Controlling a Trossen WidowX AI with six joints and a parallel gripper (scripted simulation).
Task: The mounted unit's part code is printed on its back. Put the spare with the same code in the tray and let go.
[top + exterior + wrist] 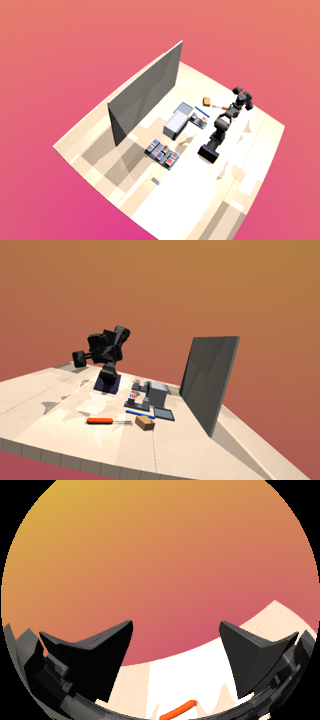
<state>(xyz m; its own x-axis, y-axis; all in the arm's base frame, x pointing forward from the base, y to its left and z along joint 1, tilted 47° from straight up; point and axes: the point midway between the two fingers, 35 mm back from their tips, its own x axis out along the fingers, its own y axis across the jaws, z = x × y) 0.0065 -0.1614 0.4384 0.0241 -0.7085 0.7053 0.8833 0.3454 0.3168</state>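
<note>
Now: gripper tip 310 mm to the right of the grey rack, 230 mm above it and 180 mm short of it. The rest, counted from my gripper tip: block: 240 mm ahead, 220 mm below, 110 mm to the left; flat grey tray: 320 mm ahead, 300 mm to the left, 230 mm below; blue pen: 230 mm below, 210 mm to the left, 210 mm ahead.
</note>
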